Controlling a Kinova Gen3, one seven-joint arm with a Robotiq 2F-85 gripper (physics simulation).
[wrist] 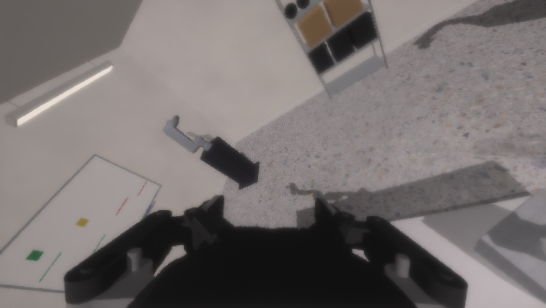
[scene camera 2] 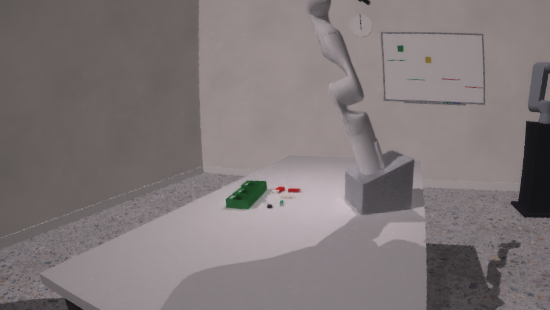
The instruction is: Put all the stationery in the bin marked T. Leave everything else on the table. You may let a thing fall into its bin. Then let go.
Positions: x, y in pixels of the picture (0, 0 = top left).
Labels:
green divided bin: scene camera 2 250, 191; not seen in the wrist view (out of frame)

